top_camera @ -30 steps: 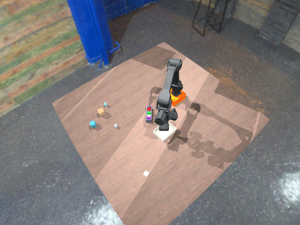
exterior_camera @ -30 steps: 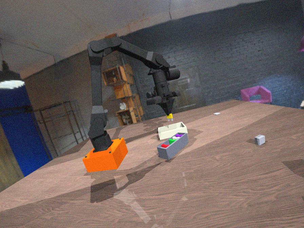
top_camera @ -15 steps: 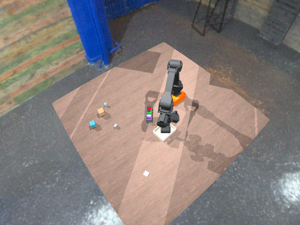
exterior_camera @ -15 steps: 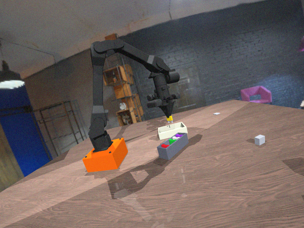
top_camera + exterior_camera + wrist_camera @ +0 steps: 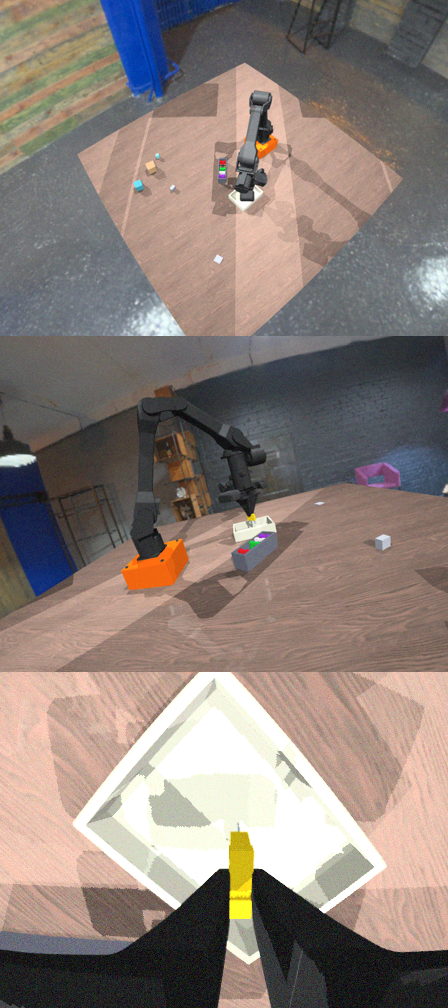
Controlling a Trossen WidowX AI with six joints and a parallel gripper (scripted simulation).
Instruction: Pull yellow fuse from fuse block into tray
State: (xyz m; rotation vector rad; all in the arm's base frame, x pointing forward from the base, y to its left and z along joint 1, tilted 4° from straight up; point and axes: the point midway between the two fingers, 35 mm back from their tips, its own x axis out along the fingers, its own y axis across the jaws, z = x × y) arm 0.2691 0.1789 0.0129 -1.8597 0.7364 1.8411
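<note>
The yellow fuse is 10 mm below my gripper tip. Also, from my gripper tip: purple fuse: 30 mm ahead, 150 mm to the right, 30 mm below; cream tray: 60 mm below; white fuse: 20 mm ahead, 160 mm to the right, 30 mm below.
</note>
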